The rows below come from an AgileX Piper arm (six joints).
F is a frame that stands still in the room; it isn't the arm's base.
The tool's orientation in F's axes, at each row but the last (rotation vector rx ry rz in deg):
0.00, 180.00, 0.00
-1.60, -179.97, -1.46
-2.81, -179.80, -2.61
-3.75, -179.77, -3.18
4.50, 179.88, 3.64
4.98, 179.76, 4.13
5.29, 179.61, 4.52
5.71, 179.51, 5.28
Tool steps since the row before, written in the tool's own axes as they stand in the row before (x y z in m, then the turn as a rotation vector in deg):
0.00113, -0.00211, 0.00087, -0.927, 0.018, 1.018
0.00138, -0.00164, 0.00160, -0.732, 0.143, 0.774
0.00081, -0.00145, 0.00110, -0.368, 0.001, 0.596
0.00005, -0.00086, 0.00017, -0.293, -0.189, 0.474
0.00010, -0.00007, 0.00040, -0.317, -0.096, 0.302
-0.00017, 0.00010, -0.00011, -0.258, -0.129, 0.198
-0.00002, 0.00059, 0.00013, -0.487, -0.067, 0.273
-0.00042, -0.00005, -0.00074, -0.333, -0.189, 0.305
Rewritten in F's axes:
-0.00113, -0.00211, -0.00087, 0.927, 0.018, -1.018
-0.00141, -0.00159, -0.00163, 0.734, 0.143, -0.772
-0.00086, -0.00139, -0.00114, 0.366, 0.007, -0.597
-0.00009, -0.00085, -0.00020, 0.284, -0.184, -0.481
-0.00010, -0.00005, -0.00040, 0.312, -0.099, -0.306
0.00017, 0.00009, 0.00011, 0.251, -0.134, -0.203
0.00006, 0.00059, -0.00010, 0.484, -0.082, -0.275
0.00041, -0.00012, 0.00074, 0.323, -0.192, -0.314

